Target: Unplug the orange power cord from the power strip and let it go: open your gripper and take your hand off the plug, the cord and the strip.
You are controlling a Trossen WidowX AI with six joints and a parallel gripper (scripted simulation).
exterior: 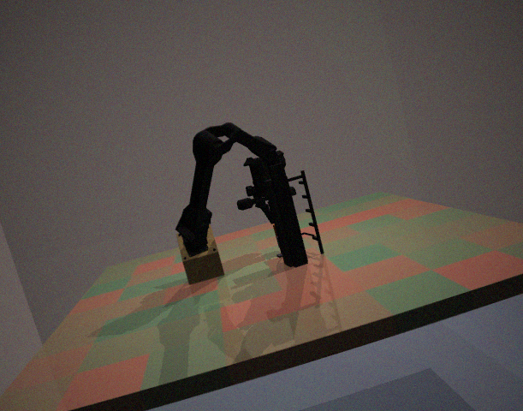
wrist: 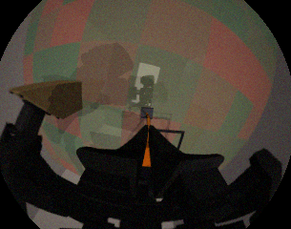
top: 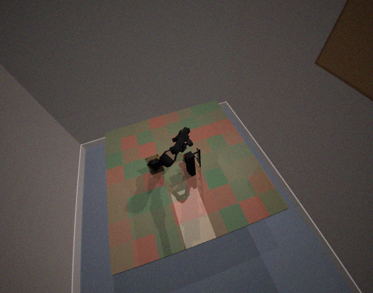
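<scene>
The orange plug lies 1 cm ahead of my gripper tip and 8 cm to the right of it.
</scene>
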